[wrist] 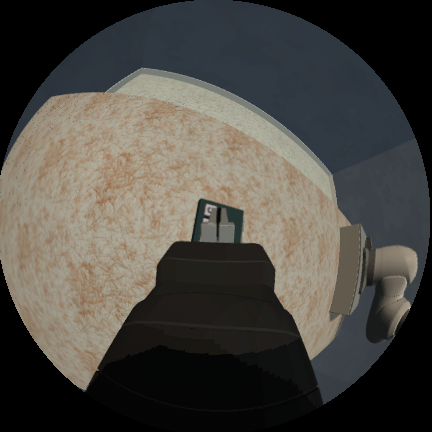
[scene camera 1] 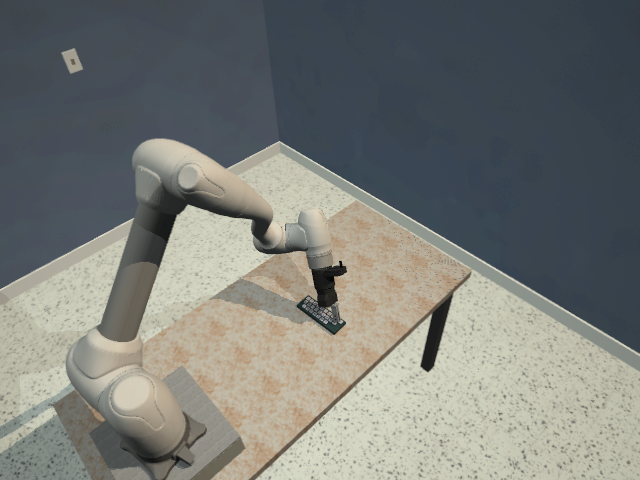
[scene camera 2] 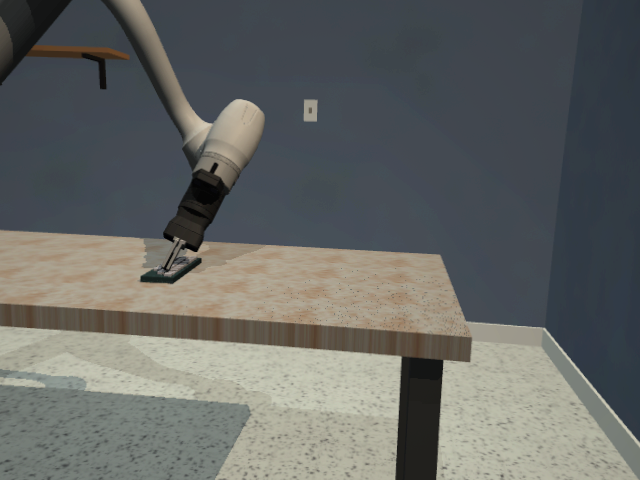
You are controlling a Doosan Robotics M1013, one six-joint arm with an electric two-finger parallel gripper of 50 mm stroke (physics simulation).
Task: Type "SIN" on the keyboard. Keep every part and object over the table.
The pictures show: the gripper and a dark green keyboard.
The gripper shows as well in the wrist view and in scene camera 1.
